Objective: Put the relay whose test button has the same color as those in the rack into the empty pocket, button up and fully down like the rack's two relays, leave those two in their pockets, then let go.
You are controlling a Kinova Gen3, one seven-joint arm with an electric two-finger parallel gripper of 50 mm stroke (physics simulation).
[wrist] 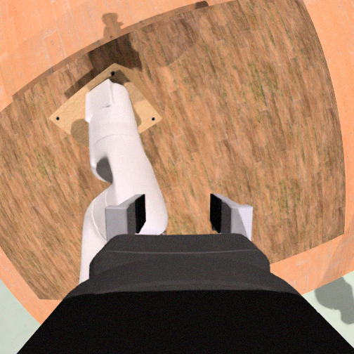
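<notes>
My gripper [177, 207] is open, its two dark finger pads wide apart with nothing between them. It hangs high above the brown wooden table top [260, 125]. The relays, the rack and its empty pocket do not show in the wrist view.
The robot's own white arm [117, 145] rises from a light wooden base plate [145, 107] with dark screw holes, left of the fingers. The table's edges show at the top and right, with orange floor [55, 35] beyond. Shadows fall across the table's far edge.
</notes>
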